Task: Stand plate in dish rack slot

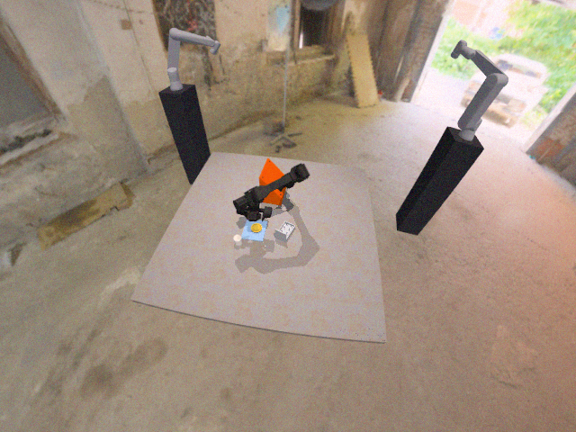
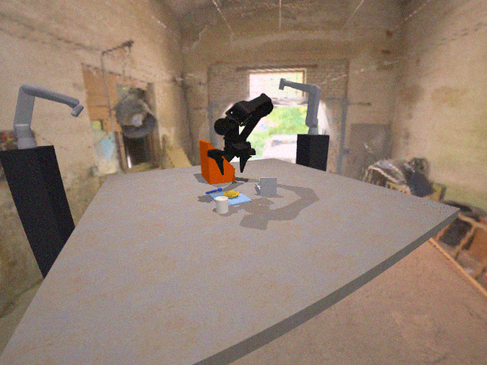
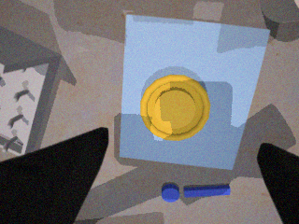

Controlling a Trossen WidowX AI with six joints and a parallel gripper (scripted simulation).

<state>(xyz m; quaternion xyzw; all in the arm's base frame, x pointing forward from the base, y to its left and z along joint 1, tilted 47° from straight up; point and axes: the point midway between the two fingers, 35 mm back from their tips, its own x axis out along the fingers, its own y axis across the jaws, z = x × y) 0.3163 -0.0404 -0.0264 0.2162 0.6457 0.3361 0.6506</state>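
Now: gripper tip 10 mm past the yellow plate and 90 mm above it. Round my gripper tip: white cup: 110 mm ahead, 70 mm to the right, 80 mm below; blue spoon: 120 mm behind, 50 mm to the right, 100 mm below; light blue mat: 10 mm to the right, 100 mm below.
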